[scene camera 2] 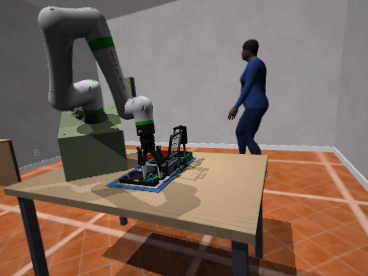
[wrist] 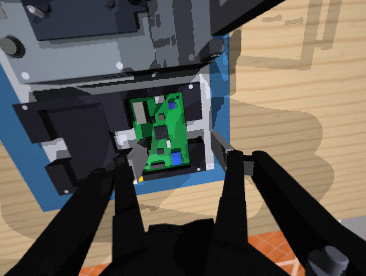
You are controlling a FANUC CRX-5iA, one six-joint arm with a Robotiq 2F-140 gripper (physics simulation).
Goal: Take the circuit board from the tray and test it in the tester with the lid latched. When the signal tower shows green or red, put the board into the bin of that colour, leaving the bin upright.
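Places are measured from the arm's base along level axes (x right, y ahead, z up), in centimetres.
Where they show: gripper, between the fingertips: (scene camera 2: 153,177) (wrist: 179,143); arm's base, origin of its link: (scene camera 2: 95,118).
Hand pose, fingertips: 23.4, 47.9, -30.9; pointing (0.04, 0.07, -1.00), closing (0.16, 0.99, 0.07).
Observation:
Things, the pixels of their top centre, and the offset from my fingertips, as dx, dy, dz. Level surfaces: height alone.
- green circuit board, centre of its top: (wrist: 161,136) (scene camera 2: 150,176) -1.6, -2.1, -0.4
- green bin, centre of its top: (scene camera 2: 178,154) -38.1, +3.4, +1.6
- blue mat, height of its surface: dz -2.9
- wooden table, height of its surface: dz -3.1
The green circuit board (scene camera 2: 150,178) (wrist: 175,127) lies in the right-hand pocket of the black tray (scene camera 2: 127,180) (wrist: 31,122); the left pocket shows bare in the wrist view. My gripper (scene camera 2: 152,174) (wrist: 179,143) is open and empty, pointing down over the board, with one fingertip off each long side of it. The grey tester (scene camera 2: 173,163) (wrist: 85,61) stands just behind the tray, its lid (scene camera 2: 175,140) raised. The red bin (scene camera 2: 158,152) and green bin (scene camera 2: 189,157) stand farther back, partly hidden. The signal tower's lamps are too small to read.
Tray and tester sit on a blue mat (scene camera 2: 116,184) (wrist: 42,195) on the wooden table (scene camera 2: 220,200) (wrist: 280,125). The raised lid and its support rise behind the gripper. The arm stands on a green pedestal (scene camera 2: 95,152). A person in blue (scene camera 2: 254,85) is beyond the table.

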